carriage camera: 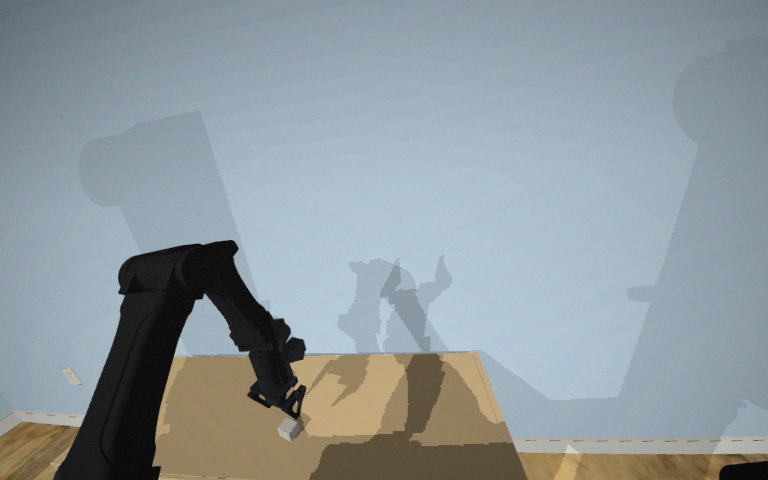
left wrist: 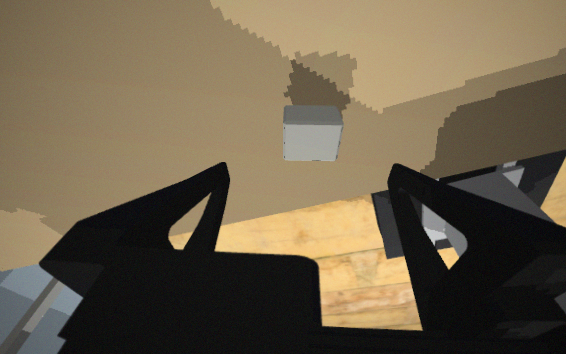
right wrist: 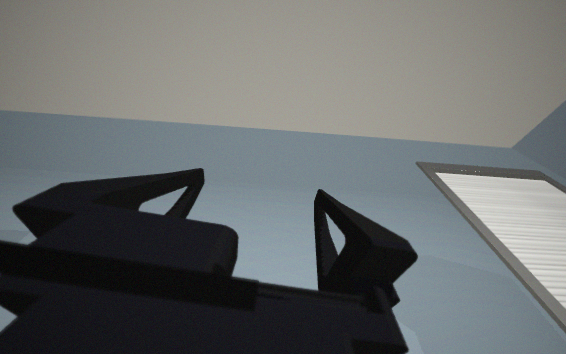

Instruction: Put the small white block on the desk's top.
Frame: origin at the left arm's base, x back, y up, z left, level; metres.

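Seen in the pictures: left gripper, between the fingertips: (carriage camera: 283,411) (left wrist: 307,171); right gripper, between the fingertips: (right wrist: 261,185).
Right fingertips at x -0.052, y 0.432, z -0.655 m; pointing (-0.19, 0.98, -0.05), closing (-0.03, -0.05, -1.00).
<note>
A point is followed by its place in that frame.
The small white block (carriage camera: 287,430) {x -0.306, y -0.213, z 0.005 m} (left wrist: 312,142) {x -0.320, y -0.213, z 0.009 m} rests on the desk's tan top (carriage camera: 215,441) {x -0.300, y -0.244, z 0.214 m} (left wrist: 125,115) {x -0.386, y -0.244, z 0.153 m}, left of the middle and toward the near side in the carriage view. My left gripper (carriage camera: 283,412) {x -0.327, y -0.171, z 0.013 m} (left wrist: 307,171) {x -0.327, y -0.171, z 0.013 m} is open, with its fingers spread wide and nothing between them. It points down above the desk, close to the block. In the left wrist view the block shows just beyond the gap between the fingertips. My right gripper (right wrist: 261,185) {x -0.052, y 0.432, z -0.655 m} is open and empty. It points up toward the wall and ceiling, away from the desk.
A blue wall (carriage camera: 509,198) {x -0.587, y 0.289, z -0.660 m} (right wrist: 280,160) {x -0.584, y 1.177, z -0.705 m} stands behind the desk. Wooden floor (carriage camera: 645,466) {x -0.490, y -0.854, z -1.269 m} (left wrist: 280,225) {x 0.540, y -0.853, z 0.423 m} shows beyond the desk's edges. Dark and grey parts (left wrist: 490,185) show beside the desk in the left wrist view. A window with blinds (right wrist: 520,220) {x -0.500, y 0.823, z -1.904 m} is at the right.
</note>
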